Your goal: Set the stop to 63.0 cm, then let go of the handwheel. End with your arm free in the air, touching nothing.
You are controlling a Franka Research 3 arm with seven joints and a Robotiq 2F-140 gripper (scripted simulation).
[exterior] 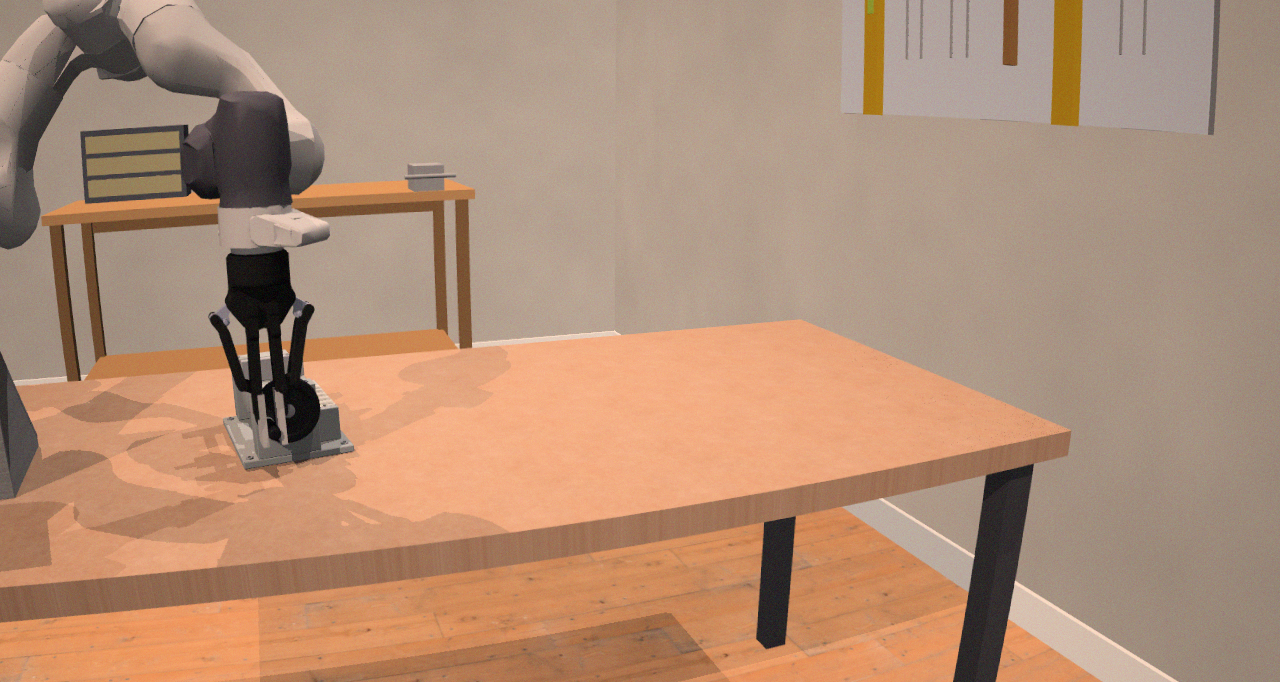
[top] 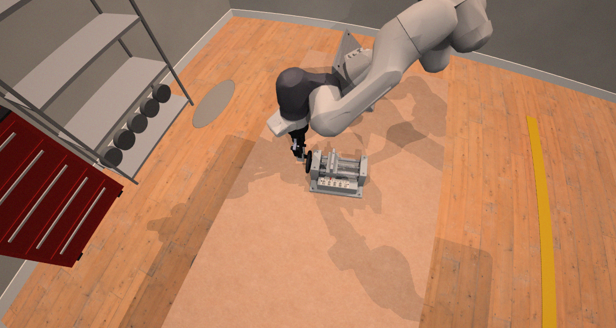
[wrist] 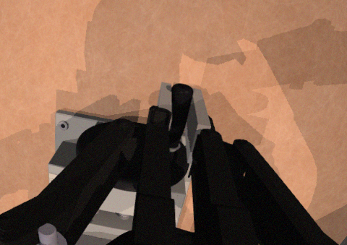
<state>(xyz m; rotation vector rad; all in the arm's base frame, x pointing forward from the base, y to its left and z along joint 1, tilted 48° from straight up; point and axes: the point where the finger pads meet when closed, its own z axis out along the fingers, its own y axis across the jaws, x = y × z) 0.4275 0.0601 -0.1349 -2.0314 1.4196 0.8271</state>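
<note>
The black handwheel lies 20 mm to the left of my hand and 10 mm below it. Round my hand: sliding stop: 130 mm to the left, 10 mm above.
</note>
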